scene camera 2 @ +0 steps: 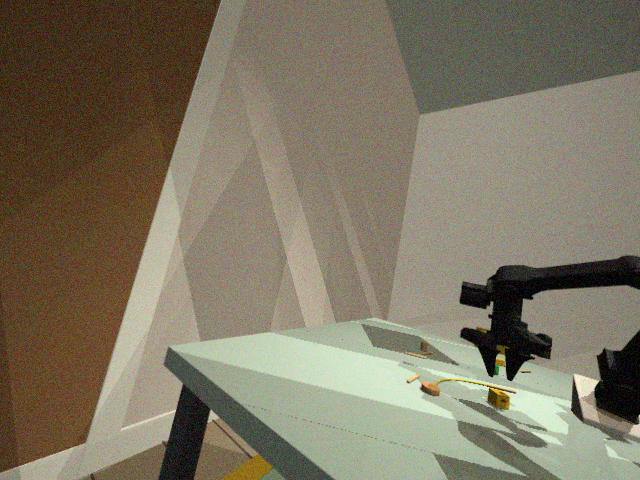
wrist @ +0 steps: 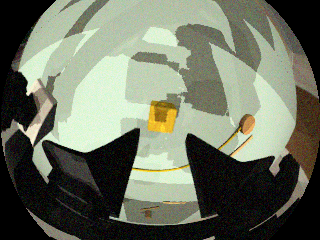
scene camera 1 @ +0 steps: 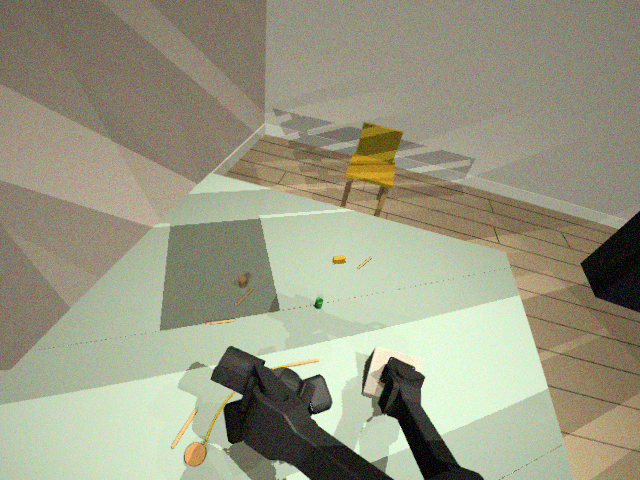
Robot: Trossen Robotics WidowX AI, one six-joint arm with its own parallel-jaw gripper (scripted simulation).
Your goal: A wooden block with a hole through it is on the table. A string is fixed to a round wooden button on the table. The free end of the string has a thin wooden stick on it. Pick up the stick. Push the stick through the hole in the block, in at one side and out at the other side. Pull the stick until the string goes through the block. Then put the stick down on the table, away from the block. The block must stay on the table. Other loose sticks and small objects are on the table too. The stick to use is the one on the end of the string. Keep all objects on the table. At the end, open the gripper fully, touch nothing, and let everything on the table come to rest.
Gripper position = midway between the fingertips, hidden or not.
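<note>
What I can see here is my gripper (scene camera 2: 499,378). The wrist view shows me the gripper (wrist: 163,135) as well, and so does scene camera 1, where I find my gripper (scene camera 1: 277,417).
</note>
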